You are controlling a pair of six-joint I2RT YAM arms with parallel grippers.
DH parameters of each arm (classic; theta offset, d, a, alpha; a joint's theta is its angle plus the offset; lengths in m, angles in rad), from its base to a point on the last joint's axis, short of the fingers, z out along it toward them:
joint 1: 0 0.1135 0.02 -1.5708
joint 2: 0 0 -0.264 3.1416
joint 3: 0.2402 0 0.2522 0
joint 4: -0.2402 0 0.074 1.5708
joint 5: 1.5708 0 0 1.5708
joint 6: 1.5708 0.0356 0 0
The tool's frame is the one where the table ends.
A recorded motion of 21 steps. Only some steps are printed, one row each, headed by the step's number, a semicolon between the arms.
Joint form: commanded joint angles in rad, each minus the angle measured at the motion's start. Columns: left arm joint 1, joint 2, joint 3, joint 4, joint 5, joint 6; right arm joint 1, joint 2, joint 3, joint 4, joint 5, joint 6.
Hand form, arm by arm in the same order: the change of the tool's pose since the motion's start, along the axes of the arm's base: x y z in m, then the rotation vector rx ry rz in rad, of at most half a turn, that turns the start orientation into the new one. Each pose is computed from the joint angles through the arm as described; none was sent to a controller.
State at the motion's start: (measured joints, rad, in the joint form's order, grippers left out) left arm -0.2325 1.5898 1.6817 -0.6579 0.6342 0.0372; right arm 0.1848 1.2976 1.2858 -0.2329 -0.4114 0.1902
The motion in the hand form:
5: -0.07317 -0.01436 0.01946 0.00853 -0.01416 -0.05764; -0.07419 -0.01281 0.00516 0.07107 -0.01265 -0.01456
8: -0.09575 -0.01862 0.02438 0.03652 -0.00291 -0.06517; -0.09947 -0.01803 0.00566 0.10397 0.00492 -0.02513
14: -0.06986 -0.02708 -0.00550 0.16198 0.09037 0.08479; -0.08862 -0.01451 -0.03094 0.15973 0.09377 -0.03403
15: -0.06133 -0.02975 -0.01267 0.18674 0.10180 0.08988; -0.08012 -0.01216 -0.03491 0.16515 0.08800 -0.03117
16: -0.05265 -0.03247 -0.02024 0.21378 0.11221 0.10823; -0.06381 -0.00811 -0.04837 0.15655 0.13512 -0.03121
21: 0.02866 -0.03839 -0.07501 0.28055 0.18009 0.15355; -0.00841 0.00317 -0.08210 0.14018 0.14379 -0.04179
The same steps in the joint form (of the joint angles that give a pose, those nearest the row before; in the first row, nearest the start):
5: -0.1139 -0.2167 -0.1185 -0.0737 -0.0543 -0.0234; 0.0054 -0.2818 -0.1611 -0.0646 0.0050 0.0765
8: -0.1630 -0.2689 -0.1262 -0.1366 -0.1017 -0.0264; 0.0039 -0.3755 -0.1949 -0.1198 0.0064 0.1165
14: -0.1755 -0.1837 -0.1401 -0.1551 -0.2842 -0.0556; 0.0100 -0.3713 -0.3282 -0.0266 0.0019 0.1963
15: -0.1740 -0.1528 -0.1355 -0.1536 -0.2981 -0.0434; 0.0130 -0.3422 -0.3377 0.0207 0.0019 0.2010
16: -0.1740 -0.1221 -0.1324 -0.1475 -0.3256 -0.0388; 0.0161 -0.2766 -0.3454 0.0470 0.0003 0.2025
21: -0.1066 0.1596 -0.0314 -0.0650 -0.3383 0.0027; 0.0177 -0.0494 -0.3455 0.2567 0.0142 0.1903

